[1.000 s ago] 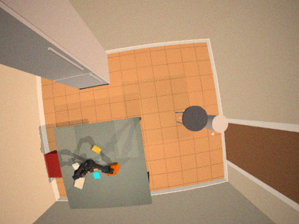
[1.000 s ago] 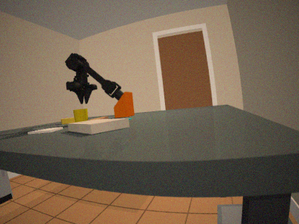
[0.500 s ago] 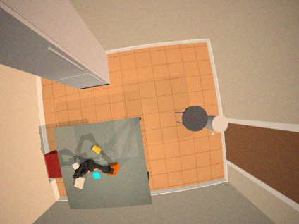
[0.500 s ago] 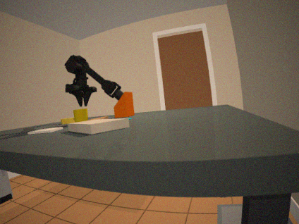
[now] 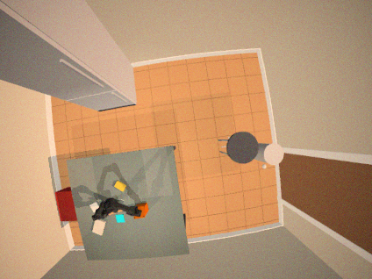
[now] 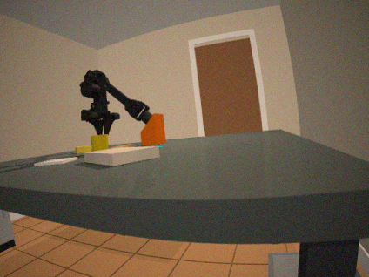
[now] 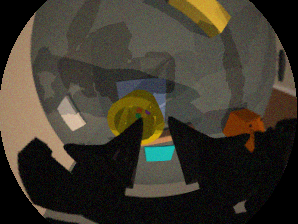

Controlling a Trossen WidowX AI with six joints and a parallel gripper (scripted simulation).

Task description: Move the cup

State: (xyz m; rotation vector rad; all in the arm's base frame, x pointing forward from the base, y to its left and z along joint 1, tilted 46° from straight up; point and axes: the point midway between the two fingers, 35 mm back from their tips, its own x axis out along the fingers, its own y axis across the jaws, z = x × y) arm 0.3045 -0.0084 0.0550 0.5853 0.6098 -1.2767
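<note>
My gripper tip is now 2 cm short of the yellow cup and 2 cm above it. The rest, counted from my gripper tip: yellow block 22 cm to the right, 8 cm behind, 4 cm below; then thin white sheet 26 cm ahead, 6 cm below, 5 cm to the left; then cyan pad 18 cm to the left, 7 cm below, 4 cm behind.
</note>
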